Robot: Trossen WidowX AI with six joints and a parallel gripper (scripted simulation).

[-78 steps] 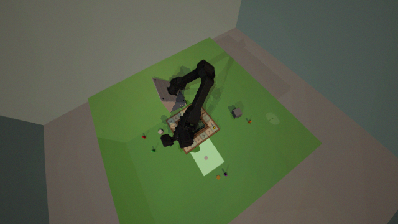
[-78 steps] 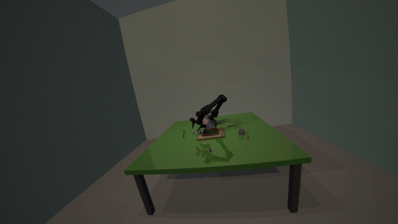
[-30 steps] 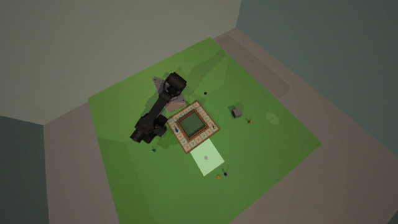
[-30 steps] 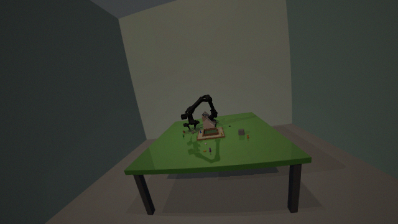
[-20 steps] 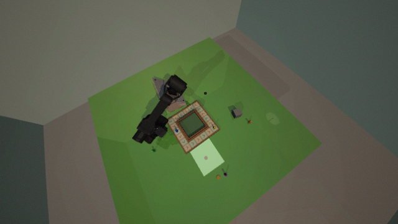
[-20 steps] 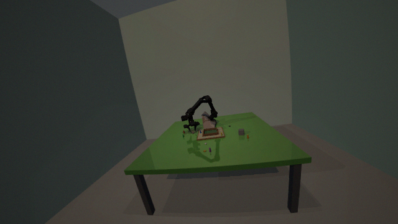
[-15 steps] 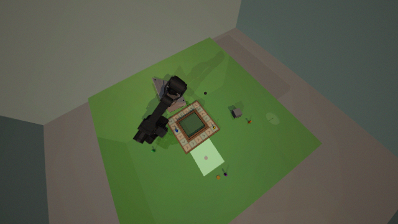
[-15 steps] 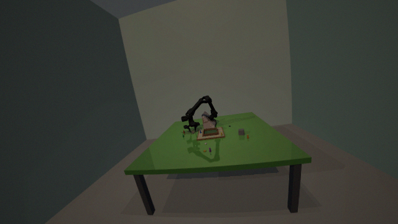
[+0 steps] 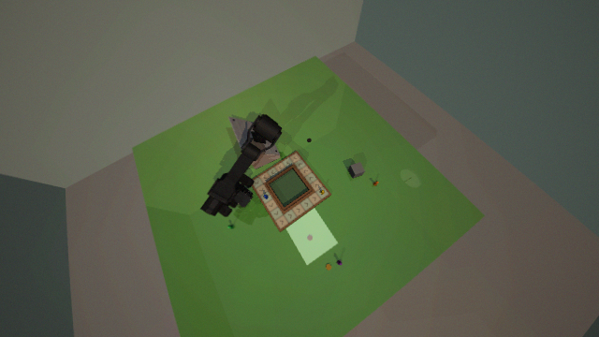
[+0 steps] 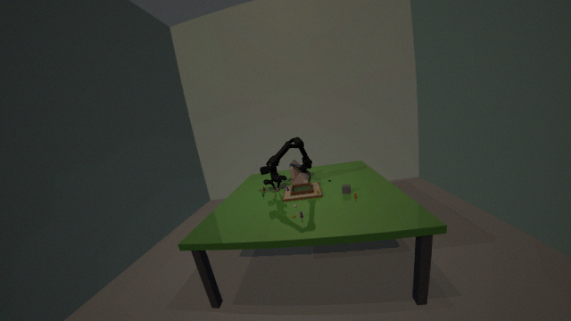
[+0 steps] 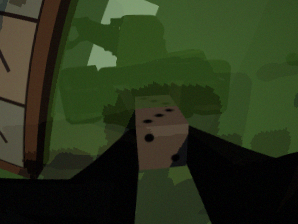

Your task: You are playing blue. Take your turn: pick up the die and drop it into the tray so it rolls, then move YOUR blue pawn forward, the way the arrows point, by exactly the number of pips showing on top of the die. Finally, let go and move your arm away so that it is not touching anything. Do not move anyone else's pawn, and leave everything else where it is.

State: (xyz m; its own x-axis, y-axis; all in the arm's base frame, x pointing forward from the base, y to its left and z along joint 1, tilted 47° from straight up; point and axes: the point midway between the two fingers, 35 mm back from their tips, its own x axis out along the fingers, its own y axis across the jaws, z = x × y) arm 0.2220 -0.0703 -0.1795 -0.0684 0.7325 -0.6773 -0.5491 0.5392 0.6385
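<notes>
My gripper tip is 110 mm to the right of the blue pawn, 40 mm short of it and 20 mm below it. From my gripper tip the other things lie so: die (right at my gripper tip); then red pawn (120 mm to the right, 10 mm behind, 10 mm above); then green pawn (100 mm ahead, 80 mm to the right, 10 mm above).
</notes>
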